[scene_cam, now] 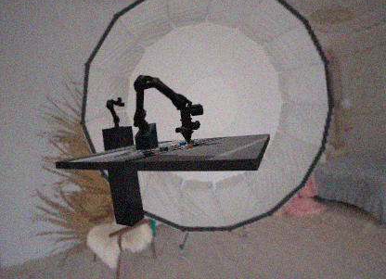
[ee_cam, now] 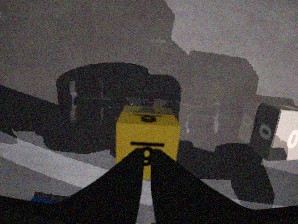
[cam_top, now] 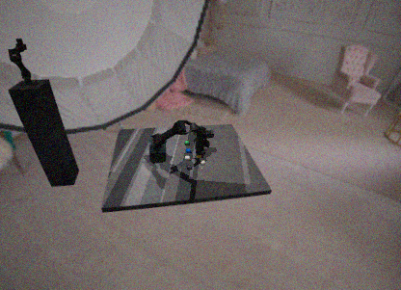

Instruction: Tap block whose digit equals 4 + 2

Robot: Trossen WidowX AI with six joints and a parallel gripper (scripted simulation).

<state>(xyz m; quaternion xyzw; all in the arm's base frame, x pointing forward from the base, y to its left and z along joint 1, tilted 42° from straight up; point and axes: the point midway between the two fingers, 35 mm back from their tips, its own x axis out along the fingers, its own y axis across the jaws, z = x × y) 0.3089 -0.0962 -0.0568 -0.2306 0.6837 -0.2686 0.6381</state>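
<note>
The yellow block lies 10 mm below my gripper tip. From my gripper tip the other things lie so: blue block: 70 mm behind, 70 mm to the left, 10 mm below; then white block: 90 mm behind, 20 mm to the right, 10 mm below; then dark grey block: 100 mm behind, 120 mm to the right, 10 mm below.
</note>
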